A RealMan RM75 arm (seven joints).
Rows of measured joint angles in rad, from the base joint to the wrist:
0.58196 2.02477 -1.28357 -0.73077 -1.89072 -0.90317 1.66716
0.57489 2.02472 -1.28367 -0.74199 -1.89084 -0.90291 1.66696
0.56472 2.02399 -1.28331 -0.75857 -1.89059 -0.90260 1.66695
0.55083 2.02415 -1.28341 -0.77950 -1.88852 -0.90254 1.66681
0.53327 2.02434 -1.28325 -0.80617 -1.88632 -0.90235 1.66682
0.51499 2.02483 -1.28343 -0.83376 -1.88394 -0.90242 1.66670
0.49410 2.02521 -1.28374 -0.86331 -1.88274 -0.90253 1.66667
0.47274 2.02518 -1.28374 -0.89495 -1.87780 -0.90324 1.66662
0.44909 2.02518 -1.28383 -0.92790 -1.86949 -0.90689 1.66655
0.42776 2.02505 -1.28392 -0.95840 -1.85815 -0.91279 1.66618
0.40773 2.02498 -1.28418 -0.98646 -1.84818 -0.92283 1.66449
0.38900 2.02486 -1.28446 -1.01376 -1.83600 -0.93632 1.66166
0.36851 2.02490 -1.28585 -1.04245 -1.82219 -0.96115 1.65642
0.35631 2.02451 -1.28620 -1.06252 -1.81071 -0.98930 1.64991
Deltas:
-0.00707 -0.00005 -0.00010 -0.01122 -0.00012 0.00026 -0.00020
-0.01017 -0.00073 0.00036 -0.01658 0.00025 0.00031 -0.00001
-0.01389 0.00016 -0.00010 -0.02093 0.00207 0.00006 -0.00014
-0.01756 0.00019 0.00016 -0.02667 0.00220 0.00019 0.00001
-0.01828 0.00049 -0.00018 -0.02759 0.00238 -0.00007 -0.00012
-0.02089 0.00038 -0.00031 -0.02955 0.00120 -0.00011 -0.00003
-0.02136 -0.00003 0.00000 -0.03164 0.00494 -0.00071 -0.00005
-0.02365 0.00000 -0.00009 -0.03295 0.00831 -0.00365 -0.00007
-0.02133 -0.00013 -0.00009 -0.03050 0.01134 -0.00590 -0.00037
-0.02003 -0.00007 -0.00026 -0.02806 0.00997 -0.01004 -0.00169
-0.01873 -0.00012 -0.00028 -0.02730 0.01218 -0.01349 -0.00283
-0.02049 0.00004 -0.00139 -0.02869 0.01381 -0.02483 -0.00524
-0.01220 -0.00039 -0.00035 -0.02007 0.01148 -0.02815 -0.00651

